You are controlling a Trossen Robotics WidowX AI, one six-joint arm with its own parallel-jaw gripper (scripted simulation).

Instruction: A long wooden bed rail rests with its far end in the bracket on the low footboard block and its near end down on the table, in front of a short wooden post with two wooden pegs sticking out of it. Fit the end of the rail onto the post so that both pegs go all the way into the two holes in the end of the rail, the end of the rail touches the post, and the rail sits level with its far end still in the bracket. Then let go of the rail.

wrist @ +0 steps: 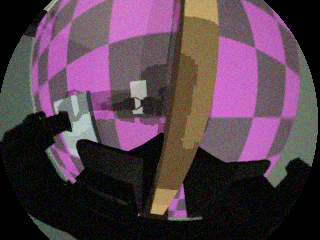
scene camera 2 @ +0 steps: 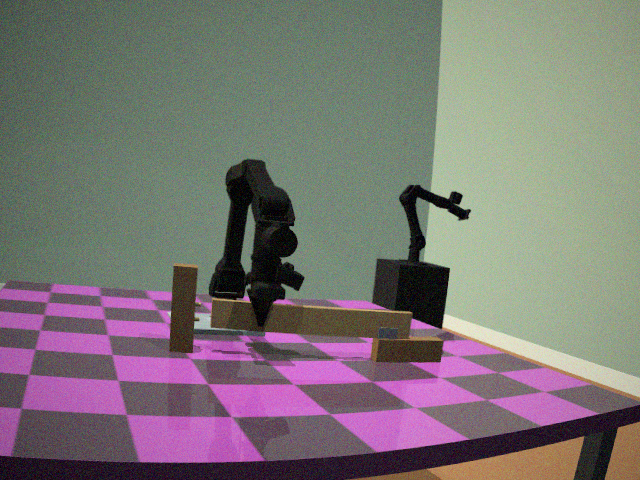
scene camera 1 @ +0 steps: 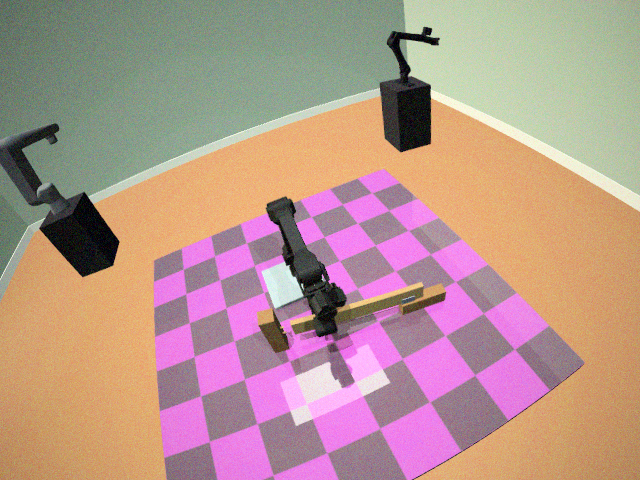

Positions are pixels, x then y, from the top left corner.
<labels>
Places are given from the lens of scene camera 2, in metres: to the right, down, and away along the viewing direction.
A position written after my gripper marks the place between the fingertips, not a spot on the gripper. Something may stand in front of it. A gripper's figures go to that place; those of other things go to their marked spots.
my gripper (scene camera 2: pixel 259 325): -0.13, 0.18, 1.26
wooden rail (scene camera 2: pixel 231 314): -0.18, 0.15, 1.24
wooden post (scene camera 2: pixel 184 287): -0.27, 0.10, 1.20
</labels>
